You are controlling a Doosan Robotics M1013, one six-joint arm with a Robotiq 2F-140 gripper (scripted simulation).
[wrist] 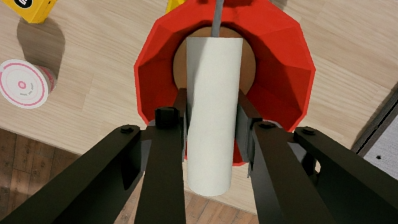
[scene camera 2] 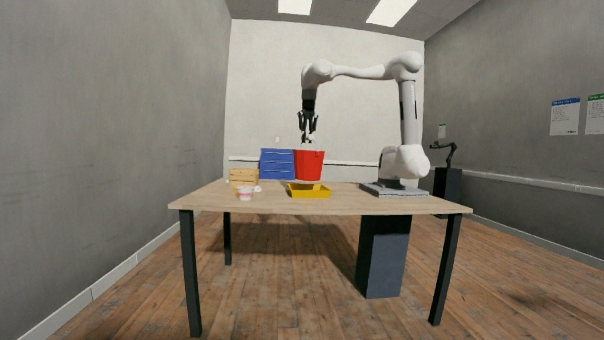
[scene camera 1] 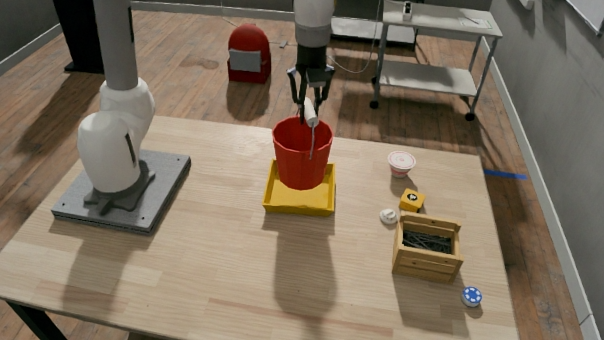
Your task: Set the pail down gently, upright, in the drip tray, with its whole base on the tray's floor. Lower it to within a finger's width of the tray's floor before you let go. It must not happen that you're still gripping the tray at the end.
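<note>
A red pail point(scene camera 1: 292, 141) is here in the scene, and I find the pail again at point(scene camera 2: 308, 164). There is a yellow drip tray point(scene camera 1: 319, 201) too. As for my gripper point(scene camera 1: 308, 121), I can see it from the wrist as well, where the gripper sits at point(wrist: 209, 103).
</note>
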